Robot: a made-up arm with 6 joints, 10 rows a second.
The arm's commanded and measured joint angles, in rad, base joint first. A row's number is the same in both.
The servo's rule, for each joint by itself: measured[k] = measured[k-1] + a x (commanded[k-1-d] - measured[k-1]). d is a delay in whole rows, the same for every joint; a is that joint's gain. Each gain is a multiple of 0.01, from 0.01 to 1. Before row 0 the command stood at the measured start. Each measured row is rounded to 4 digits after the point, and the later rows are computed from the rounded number. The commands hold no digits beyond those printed.
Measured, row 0:
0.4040 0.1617 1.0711 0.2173 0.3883 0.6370
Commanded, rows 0 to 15:
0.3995 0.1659 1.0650 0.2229 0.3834 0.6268
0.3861 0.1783 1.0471 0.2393 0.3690 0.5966
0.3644 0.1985 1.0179 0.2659 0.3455 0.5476
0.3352 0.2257 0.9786 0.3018 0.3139 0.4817
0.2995 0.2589 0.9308 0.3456 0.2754 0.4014
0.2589 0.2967 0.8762 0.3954 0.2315 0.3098
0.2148 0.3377 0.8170 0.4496 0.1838 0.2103
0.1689 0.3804 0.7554 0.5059 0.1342 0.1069
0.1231 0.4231 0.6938 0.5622 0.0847 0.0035
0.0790 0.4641 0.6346 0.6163 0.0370 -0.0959
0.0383 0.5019 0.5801 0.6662 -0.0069 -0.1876
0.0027 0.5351 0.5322 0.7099 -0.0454 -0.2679
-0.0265 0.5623 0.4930 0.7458 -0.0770 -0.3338
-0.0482 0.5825 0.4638 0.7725 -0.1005 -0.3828
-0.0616 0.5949 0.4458 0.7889 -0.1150 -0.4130
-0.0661 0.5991 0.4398 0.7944 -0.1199 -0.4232
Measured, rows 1 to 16:
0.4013 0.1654 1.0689 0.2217 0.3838 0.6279
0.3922 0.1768 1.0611 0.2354 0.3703 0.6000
0.3755 0.1959 1.0455 0.2592 0.3477 0.5534
0.3513 0.2221 1.0214 0.2924 0.3169 0.4896
0.3202 0.2545 0.9888 0.3339 0.2791 0.4111
0.2834 0.2916 0.9483 0.3819 0.2358 0.3209
0.2422 0.3322 0.9010 0.4347 0.1885 0.2225
0.1982 0.3746 0.8486 0.4902 0.1391 0.1196
0.1531 0.4173 0.7929 0.5464 0.0896 0.0163
0.1086 0.4585 0.7359 0.6009 0.0417 -0.0836
0.0664 0.4967 0.6798 0.6518 -0.0025 -0.1762
0.0282 0.5305 0.6267 0.6971 -0.0415 -0.2578
-0.0046 0.5585 0.5786 0.7351 -0.0738 -0.3254
-0.0308 0.5796 0.5373 0.7643 -0.0981 -0.3765
-0.0493 0.5931 0.5044 0.7835 -0.1135 -0.4090
-0.0594 0.5984 0.4811 0.7920 -0.1193 -0.4216
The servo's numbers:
d 0
a 0.60 0.88 0.36 0.78 0.91 0.89

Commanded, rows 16 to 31:
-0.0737 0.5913 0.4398 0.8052 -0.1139 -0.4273
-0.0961 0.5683 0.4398 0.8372 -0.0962 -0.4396
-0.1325 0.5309 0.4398 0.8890 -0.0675 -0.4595
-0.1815 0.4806 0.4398 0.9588 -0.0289 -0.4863
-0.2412 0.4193 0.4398 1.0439 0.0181 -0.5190
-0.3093 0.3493 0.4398 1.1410 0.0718 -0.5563
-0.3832 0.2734 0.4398 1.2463 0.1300 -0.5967
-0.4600 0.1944 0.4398 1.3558 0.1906 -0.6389
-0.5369 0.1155 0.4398 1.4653 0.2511 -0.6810
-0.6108 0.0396 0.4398 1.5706 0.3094 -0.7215
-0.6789 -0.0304 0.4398 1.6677 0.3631 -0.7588
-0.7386 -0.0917 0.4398 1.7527 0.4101 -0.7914
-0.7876 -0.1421 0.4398 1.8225 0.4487 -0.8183
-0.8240 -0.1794 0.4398 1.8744 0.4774 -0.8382
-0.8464 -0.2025 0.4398 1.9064 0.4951 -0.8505
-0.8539 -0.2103 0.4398 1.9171 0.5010 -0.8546
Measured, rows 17 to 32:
-0.0680 0.5922 0.4662 0.8023 -0.1144 -0.4267
-0.0849 0.5712 0.4567 0.8295 -0.0978 -0.4382
-0.1135 0.5357 0.4506 0.8759 -0.0702 -0.4572
-0.1543 0.4872 0.4467 0.9406 -0.0326 -0.4831
-0.2064 0.4274 0.4442 1.0212 0.0135 -0.5151
-0.2681 0.3587 0.4426 1.1146 0.0666 -0.5518
-0.3372 0.2836 0.4416 1.2173 0.1243 -0.5918
-0.4109 0.2051 0.4410 1.3253 0.1846 -0.6337
-0.4865 0.1263 0.4406 1.4345 0.2451 -0.6758
-0.5611 0.0500 0.4403 1.5407 0.3036 -0.7165
-0.6318 -0.0208 0.4401 1.6398 0.3577 -0.7541
-0.6959 -0.0832 0.4400 1.7279 0.4054 -0.7873
-0.7509 -0.1350 0.4399 1.8017 0.4448 -0.8149
-0.7948 -0.1741 0.4399 1.8584 0.4745 -0.8356
-0.8258 -0.1991 0.4399 1.8958 0.4932 -0.8489
-0.8427 -0.2090 0.4399 1.9124 0.5003 -0.8540

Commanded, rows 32 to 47:
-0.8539 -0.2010 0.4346 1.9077 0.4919 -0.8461
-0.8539 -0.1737 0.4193 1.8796 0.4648 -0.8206
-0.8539 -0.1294 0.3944 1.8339 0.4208 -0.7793
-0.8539 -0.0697 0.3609 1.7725 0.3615 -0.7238
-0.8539 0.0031 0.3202 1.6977 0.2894 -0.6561
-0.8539 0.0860 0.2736 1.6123 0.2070 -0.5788
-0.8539 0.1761 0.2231 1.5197 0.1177 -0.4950
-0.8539 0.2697 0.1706 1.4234 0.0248 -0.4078
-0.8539 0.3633 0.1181 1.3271 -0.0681 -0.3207
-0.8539 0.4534 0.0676 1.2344 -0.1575 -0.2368
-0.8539 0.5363 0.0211 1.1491 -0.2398 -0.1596
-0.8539 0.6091 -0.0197 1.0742 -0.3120 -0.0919
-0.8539 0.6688 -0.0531 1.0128 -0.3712 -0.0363
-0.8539 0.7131 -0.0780 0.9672 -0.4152 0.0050
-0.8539 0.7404 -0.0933 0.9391 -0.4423 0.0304
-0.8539 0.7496 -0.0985 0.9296 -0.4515 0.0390
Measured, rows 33 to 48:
-0.8494 -0.2020 0.4380 1.9087 0.4927 -0.8470
-0.8521 -0.1771 0.4313 1.8860 0.4673 -0.8235
-0.8532 -0.1351 0.4180 1.8454 0.4250 -0.7842
-0.8536 -0.0775 0.3974 1.7885 0.3672 -0.7304
-0.8538 -0.0066 0.3696 1.7177 0.2964 -0.6643
-0.8539 0.0749 0.3350 1.6355 0.2150 -0.5882
-0.8539 0.1640 0.2947 1.5452 0.1265 -0.5053
-0.8539 0.2570 0.2500 1.4502 0.0340 -0.4185
-0.8539 0.3505 0.2025 1.3542 -0.0589 -0.3315
-0.8539 0.4411 0.1539 1.2608 -0.1486 -0.2472
-0.8539 0.5249 0.1061 1.1737 -0.2316 -0.1692
-0.8539 0.5990 0.0608 1.0961 -0.3048 -0.1004
-0.8539 0.6604 0.0198 1.0311 -0.3652 -0.0434
-0.8539 0.7068 -0.0154 0.9813 -0.4107 -0.0003
-0.8539 0.7364 -0.0434 0.9484 -0.4395 0.0270
-0.8539 0.7480 -0.0632 0.9337 -0.4504 0.0377

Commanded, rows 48 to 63:
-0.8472 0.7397 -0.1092 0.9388 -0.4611 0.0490
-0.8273 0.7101 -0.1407 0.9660 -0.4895 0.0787
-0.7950 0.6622 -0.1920 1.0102 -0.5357 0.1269
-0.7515 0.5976 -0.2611 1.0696 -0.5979 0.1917
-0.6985 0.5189 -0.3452 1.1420 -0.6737 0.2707
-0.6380 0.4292 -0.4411 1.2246 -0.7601 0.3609
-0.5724 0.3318 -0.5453 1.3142 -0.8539 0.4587
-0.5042 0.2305 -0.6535 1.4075 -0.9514 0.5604
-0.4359 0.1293 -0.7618 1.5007 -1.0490 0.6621
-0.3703 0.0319 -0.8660 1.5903 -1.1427 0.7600
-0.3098 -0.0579 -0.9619 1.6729 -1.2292 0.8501
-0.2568 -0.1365 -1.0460 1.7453 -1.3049 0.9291
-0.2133 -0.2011 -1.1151 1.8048 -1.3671 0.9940
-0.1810 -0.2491 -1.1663 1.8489 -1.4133 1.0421
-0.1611 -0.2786 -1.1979 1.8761 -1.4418 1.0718
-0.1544 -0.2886 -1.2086 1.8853 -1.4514 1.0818
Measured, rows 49 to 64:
-0.8499 0.7407 -0.0798 0.9377 -0.4601 0.0478
-0.8363 0.7138 -0.1017 0.9598 -0.4869 0.0753
-0.8115 0.6684 -0.1342 0.9991 -0.5313 0.1212
-0.7755 0.6061 -0.1799 1.0541 -0.5919 0.1839
-0.7293 0.5294 -0.2394 1.1227 -0.6663 0.2612
-0.6745 0.4412 -0.3120 1.2022 -0.7517 0.3499
-0.6132 0.3449 -0.3960 1.2896 -0.8447 0.4467
-0.5478 0.2442 -0.4887 1.3816 -0.9418 0.5479
-0.4807 0.1431 -0.5870 1.4745 -1.0394 0.6495
-0.4145 0.0452 -0.6874 1.5648 -1.1334 0.7478
-0.3517 -0.0455 -0.7862 1.6491 -1.2206 0.8388
-0.2948 -0.1256 -0.8797 1.7241 -1.2973 0.9192
-0.2459 -0.1920 -0.9644 1.7870 -1.3608 0.9858
-0.2070 -0.2422 -1.0371 1.8353 -1.4086 1.0359
-0.1795 -0.2742 -1.0950 1.8671 -1.4388 1.0679
-0.1644 -0.2869 -1.1359 1.8813 -1.4503 1.0803

